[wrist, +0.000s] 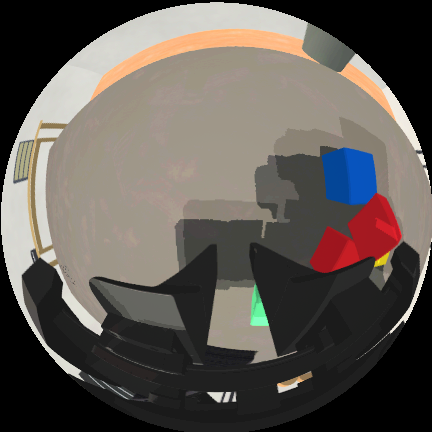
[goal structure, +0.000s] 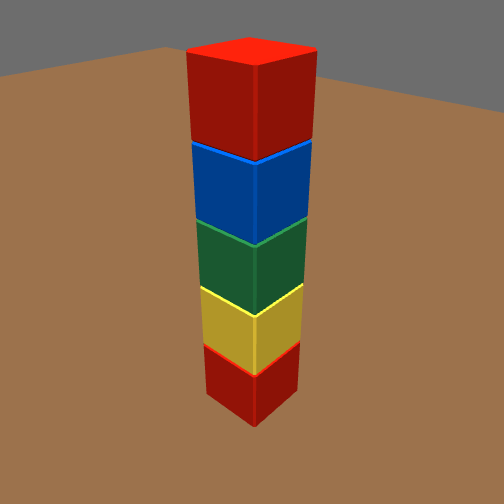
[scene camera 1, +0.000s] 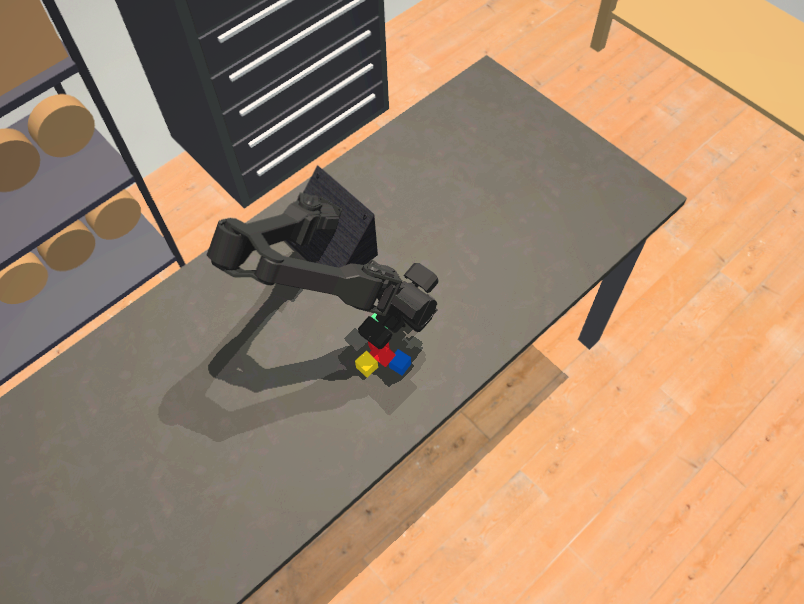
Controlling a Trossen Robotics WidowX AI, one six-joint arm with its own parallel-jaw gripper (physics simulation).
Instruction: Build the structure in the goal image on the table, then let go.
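Places are measured from the arm's base along level axes (x right, y ahead, z up), in centimetres.
Pixels of known places: gripper, fingertip midpoint: (wrist: 232,249); arm's base at its link origin: (wrist: 190,395) (scene camera 1: 326,216).
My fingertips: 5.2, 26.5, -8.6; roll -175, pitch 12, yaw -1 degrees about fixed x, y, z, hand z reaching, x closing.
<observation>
For each thing: its top centre in the pictures, then the offset to it from my fingertips, as dx, dy, dz. Level surfaces: height alone.
- green block at its top centre: (wrist: 276,312) (scene camera 1: 382,315) +3.3, -4.0, +2.3
- blue block at its top centre: (wrist: 364,176) (scene camera 1: 399,359) +8.6, +5.1, +2.3
- yellow block at its top centre: (wrist: 384,247) (scene camera 1: 366,360) +13.2, +0.1, +2.3
- grey table at its surface level: dz -1.0
My gripper (scene camera 1: 382,331) (wrist: 232,249) is low over the table, its fingers drawn close together with a narrow gap and no block between them. A green block (scene camera 1: 375,317) (wrist: 259,312) is mostly hidden behind the right finger in the wrist view. Two red pieces (scene camera 1: 384,354) (wrist: 375,227) lie together to the right of the fingers in the wrist view; one looks tilted. A blue block (scene camera 1: 400,362) (wrist: 350,176) is beside the red, and a yellow block (scene camera 1: 366,364) (wrist: 382,259) is on the red's other side, mostly hidden in the wrist view.
The grey table (scene camera 1: 519,195) (wrist: 150,125) carries the arm's dark base plate (scene camera 1: 354,227). A dark drawer cabinet (scene camera 1: 214,97) and a shelf rack (scene camera 1: 155,221) with round wooden pieces stand behind it. The arm's shadow falls around the blocks.
</observation>
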